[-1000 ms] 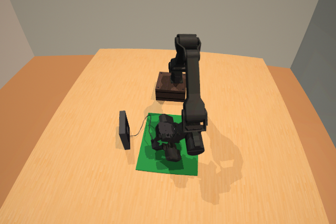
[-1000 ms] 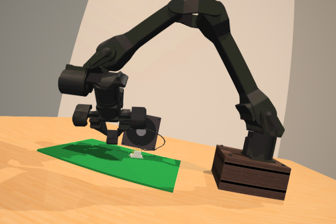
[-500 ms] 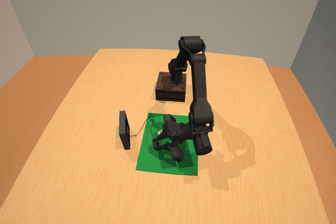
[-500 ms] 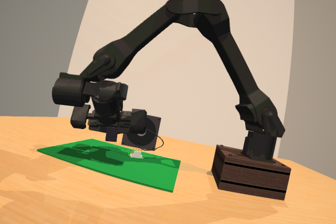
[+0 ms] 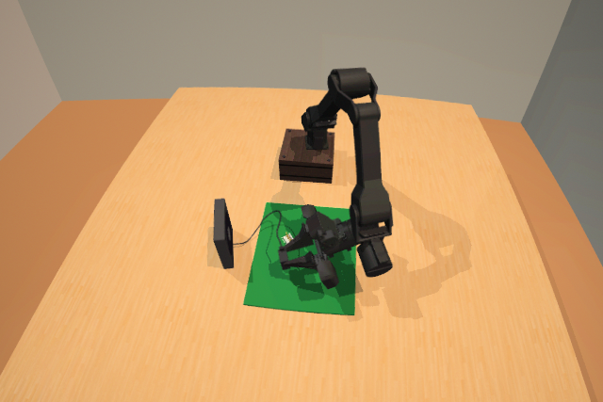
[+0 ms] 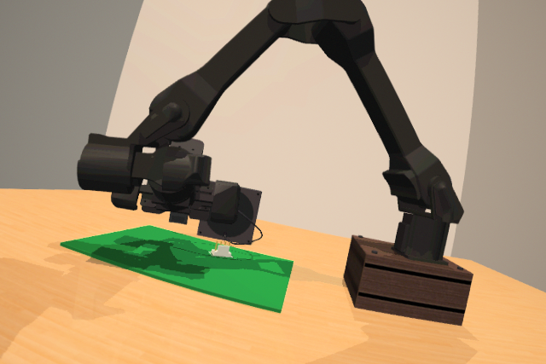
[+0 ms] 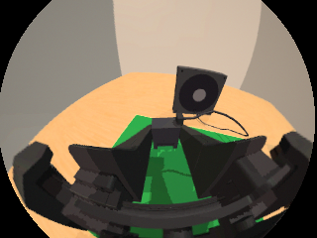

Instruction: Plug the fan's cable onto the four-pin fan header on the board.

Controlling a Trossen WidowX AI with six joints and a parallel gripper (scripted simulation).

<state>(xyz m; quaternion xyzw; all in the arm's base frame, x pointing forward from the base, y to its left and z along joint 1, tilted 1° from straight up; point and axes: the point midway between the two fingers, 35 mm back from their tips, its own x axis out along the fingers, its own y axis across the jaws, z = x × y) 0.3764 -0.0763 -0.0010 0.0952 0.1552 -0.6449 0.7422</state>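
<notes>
The green board lies 50 mm behind my gripper tip, 50 mm to the left of it and 80 mm below it. Also, from my gripper tip: dark plug (10 mm below); black fan (80 mm behind, 120 mm to the right, 10 mm below).
</notes>
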